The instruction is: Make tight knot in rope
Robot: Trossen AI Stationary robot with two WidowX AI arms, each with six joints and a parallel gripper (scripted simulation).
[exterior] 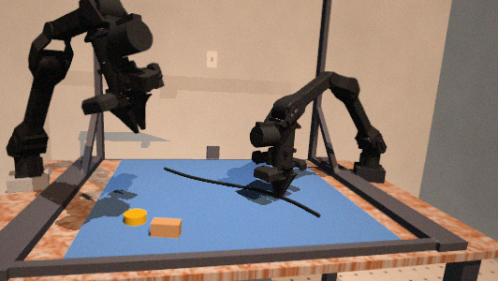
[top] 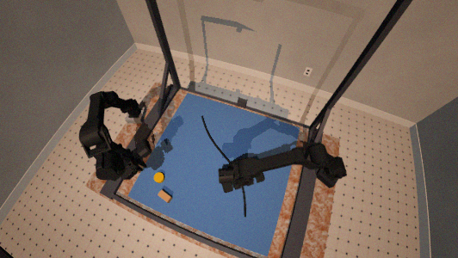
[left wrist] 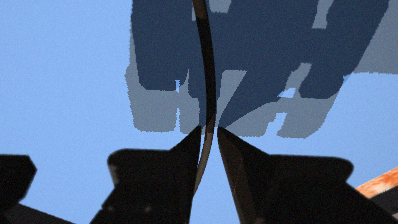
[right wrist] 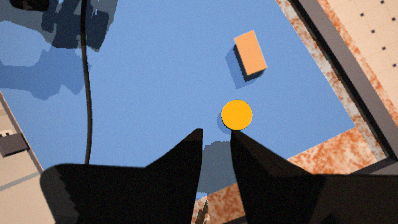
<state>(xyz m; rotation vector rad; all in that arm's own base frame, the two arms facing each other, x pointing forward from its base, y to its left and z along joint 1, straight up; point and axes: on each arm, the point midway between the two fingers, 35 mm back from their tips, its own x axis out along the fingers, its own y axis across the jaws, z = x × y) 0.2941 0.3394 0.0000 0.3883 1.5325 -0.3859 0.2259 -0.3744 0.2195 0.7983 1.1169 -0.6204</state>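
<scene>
The blue mat lies 80 mm behind my left hand, 140 mm to the right of it and 40 mm below it. The rest, counted from my left hand: yellow disc (110 mm ahead, 390 mm to the right, 30 mm below); orange block (180 mm ahead, 320 mm to the right, 20 mm below).
</scene>
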